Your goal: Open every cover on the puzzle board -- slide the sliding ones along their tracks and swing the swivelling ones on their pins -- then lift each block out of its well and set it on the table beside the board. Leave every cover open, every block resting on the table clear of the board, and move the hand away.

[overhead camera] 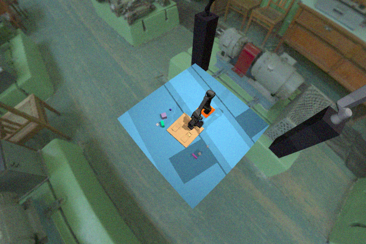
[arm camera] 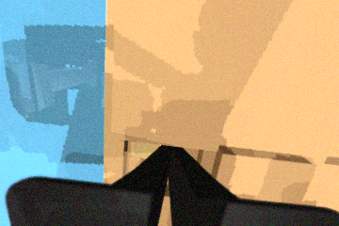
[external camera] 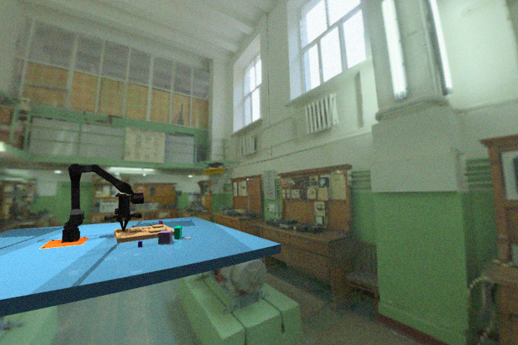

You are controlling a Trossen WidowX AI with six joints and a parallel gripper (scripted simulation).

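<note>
My gripper tip is now 9 cm short of the tan puzzle board and 3 cm to the left of it. Also, from my gripper tip: magenta block 25 cm to the left, 24 cm ahead, 1 cm below; then small purple piece 33 cm to the right, 7 cm ahead, 1 cm below; then green block 26 cm ahead, 24 cm to the right, 1 cm above.
</note>
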